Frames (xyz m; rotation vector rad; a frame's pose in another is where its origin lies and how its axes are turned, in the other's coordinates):
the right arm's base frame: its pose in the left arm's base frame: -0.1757 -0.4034 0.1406 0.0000 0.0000 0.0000
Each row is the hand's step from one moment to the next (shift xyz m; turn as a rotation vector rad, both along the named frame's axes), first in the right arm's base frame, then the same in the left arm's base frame.
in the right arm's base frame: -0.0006 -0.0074 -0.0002 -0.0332 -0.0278 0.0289
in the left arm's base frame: -0.0006 -0.0074 -0.0002 -0.0332 -0.0278 0.0289
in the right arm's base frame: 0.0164 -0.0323 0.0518 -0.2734 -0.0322 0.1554
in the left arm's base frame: 0.0164 -0.0323 0.0518 -0.2734 -0.0322 0.1554
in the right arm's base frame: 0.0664 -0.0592 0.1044 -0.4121 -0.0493 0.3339
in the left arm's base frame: 0.0664 -0.0592 0.1044 -0.4121 -0.0493 0.3339
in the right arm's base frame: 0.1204 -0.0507 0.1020 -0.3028 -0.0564 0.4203
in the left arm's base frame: 0.1204 -0.0507 0.1020 -0.3028 -0.0564 0.4203
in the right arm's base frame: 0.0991 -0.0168 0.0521 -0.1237 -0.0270 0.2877
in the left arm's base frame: 0.0991 -0.0168 0.0521 -0.1237 -0.0270 0.2877
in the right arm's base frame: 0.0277 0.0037 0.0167 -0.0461 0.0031 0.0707
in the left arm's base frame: 0.0277 0.0037 0.0167 -0.0461 0.0031 0.0707
